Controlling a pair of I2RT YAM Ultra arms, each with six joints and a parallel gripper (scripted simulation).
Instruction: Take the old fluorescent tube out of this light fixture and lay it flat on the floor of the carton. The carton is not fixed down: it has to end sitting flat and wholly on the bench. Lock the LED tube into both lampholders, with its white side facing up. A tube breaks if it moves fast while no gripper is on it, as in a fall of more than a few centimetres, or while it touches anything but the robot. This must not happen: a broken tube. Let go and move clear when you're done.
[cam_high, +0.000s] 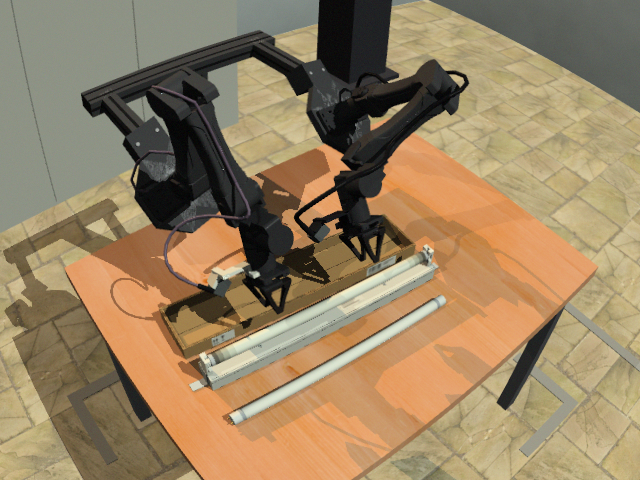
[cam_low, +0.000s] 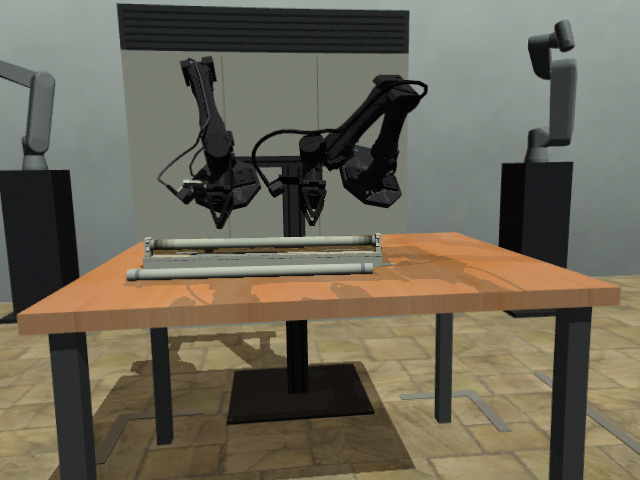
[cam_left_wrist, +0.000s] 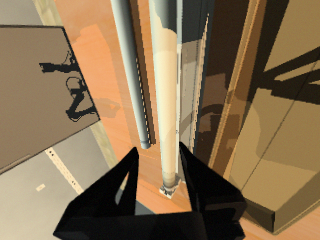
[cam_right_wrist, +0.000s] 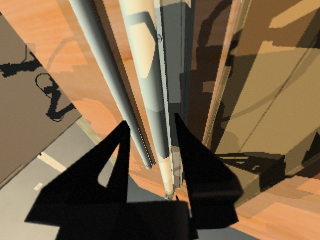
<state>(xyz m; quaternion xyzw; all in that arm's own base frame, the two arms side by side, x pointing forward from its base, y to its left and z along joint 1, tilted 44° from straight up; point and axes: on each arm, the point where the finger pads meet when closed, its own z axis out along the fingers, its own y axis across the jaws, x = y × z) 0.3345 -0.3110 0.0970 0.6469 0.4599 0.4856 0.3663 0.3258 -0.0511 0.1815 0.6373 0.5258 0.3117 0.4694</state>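
The light fixture lies 13 cm to the right of my left hand, 7 cm below it and 1 cm ahead of it.
Now: the light fixture 12 cm to the left of my right hand, 6 cm below it and 3 cm ahead of it.
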